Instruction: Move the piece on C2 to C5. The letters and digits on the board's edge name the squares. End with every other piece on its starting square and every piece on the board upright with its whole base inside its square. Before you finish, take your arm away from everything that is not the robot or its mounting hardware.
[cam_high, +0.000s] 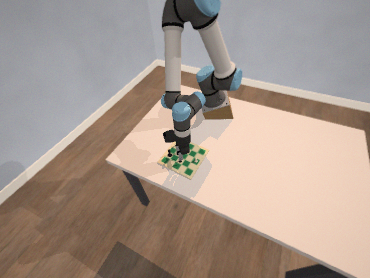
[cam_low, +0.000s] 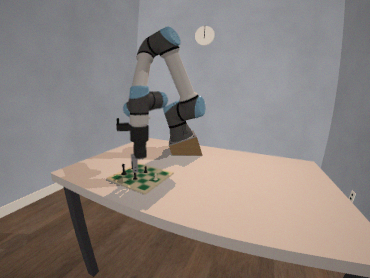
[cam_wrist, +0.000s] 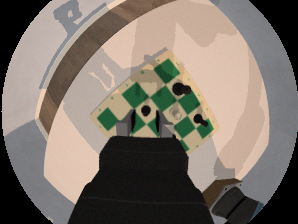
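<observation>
The chessboard is 6 cm below my hand, 4 cm behind it and 1 cm to the left of it. Also, from my hand: white piece 8 cm to the left, 5 cm below, 3 cm behind.
</observation>
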